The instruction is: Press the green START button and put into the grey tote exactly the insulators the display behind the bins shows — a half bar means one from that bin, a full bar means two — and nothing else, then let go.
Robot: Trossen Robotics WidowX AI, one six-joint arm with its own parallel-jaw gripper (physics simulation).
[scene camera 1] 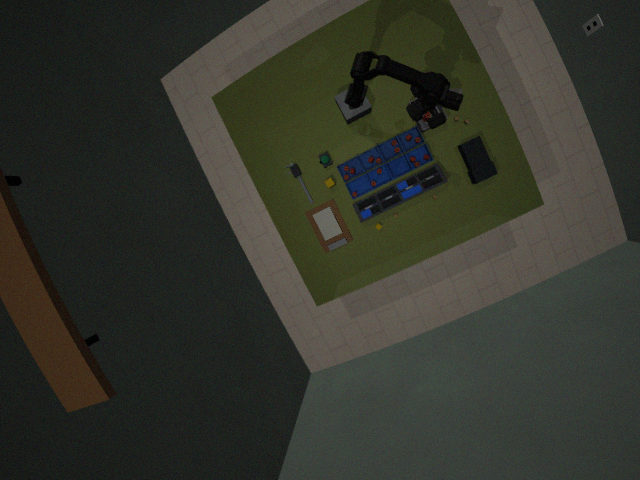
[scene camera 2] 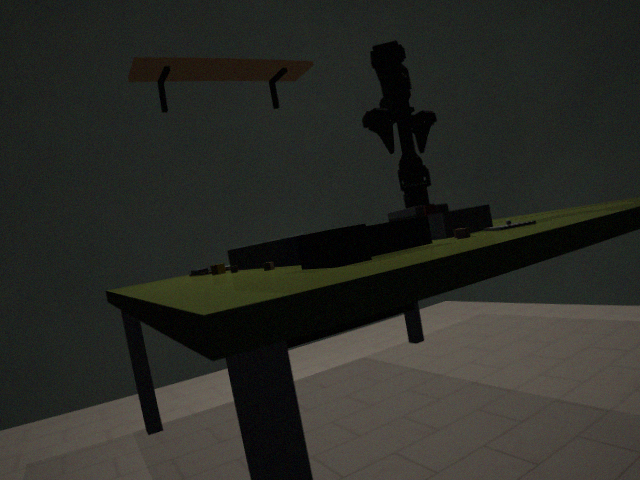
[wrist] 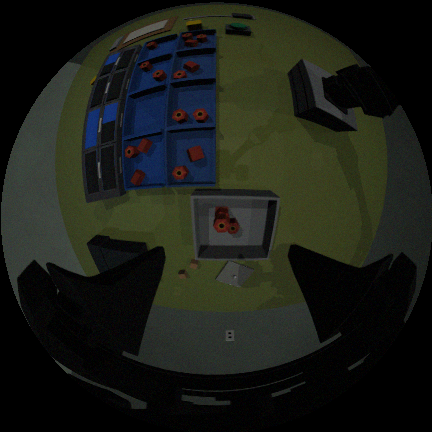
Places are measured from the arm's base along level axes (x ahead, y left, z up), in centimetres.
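Where they show: gripper, fingertip midpoint: (scene camera 2: 407,153) (wrist: 229,253); arm's base, origin of the base link: (scene camera 1: 354,101) (scene camera 2: 418,207) (wrist: 334,94).
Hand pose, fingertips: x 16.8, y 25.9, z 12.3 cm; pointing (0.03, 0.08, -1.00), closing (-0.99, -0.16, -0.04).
Things, the pixels of their top centre, and the offset from my fingertips. "*": a spot on its surface instead.
- grey tote, middle of its top: (wrist: 234,231) (scene camera 2: 445,212) (scene camera 1: 428,110) dx -3.0, dy +6.1, dz -15.2 cm
- display, surface spot: (wrist: 93,170) (scene camera 1: 430,179) * dx +28.3, dy -1.9, dz -15.3 cm
- full bar, middle of its top: (wrist: 87,127) (scene camera 1: 412,192) dx +31.9, dy -12.1, dz -14.3 cm
- green START button, middle of its top: (scene camera 1: 324,159) dx +4.2, dy -47.7, dz -16.5 cm
- black box, middle of its top: (scene camera 2: 363,224) (wrist: 113,264) (scene camera 1: 479,159) dx +25.5, dy +22.6, dz -15.0 cm
- grey plate with a knob, middle of its top: (scene camera 2: 509,224) (wrist: 234,275) dx -7.0, dy +21.2, dz -20.0 cm
- yellow block, middle of its top: (scene camera 1: 329,182) dx +16.0, dy -48.8, dz -16.7 cm
My gripper (scene camera 1: 426,114) (scene camera 2: 406,151) (wrist: 229,253) is wide open and empty, high above the grey tote (wrist: 235,195). At least three red insulators (wrist: 221,225) lie close together in the tote, partly overlapping in view. The blue bins (scene camera 1: 399,164) (wrist: 145,116) stand beside it in two rows of four, most with red insulators in them. The display (scene camera 1: 430,177) (wrist: 93,170) shows a full bar (scene camera 1: 412,192) (wrist: 92,128), a half bar (scene camera 1: 402,184) (wrist: 110,113) alongside it, and another half bar (scene camera 1: 366,212) (wrist: 113,58) at the far end. The green START button (scene camera 1: 325,159) (wrist: 238,25) is beyond the bins.
A black box (scene camera 1: 477,161) (wrist: 117,254) stands beside the display's near end. Small tan cubes (scene camera 1: 456,118) (wrist: 194,264) and a grey plate with a knob (wrist: 232,271) lie near the tote. A yellow block (scene camera 1: 329,182) (wrist: 194,24) lies near the button.
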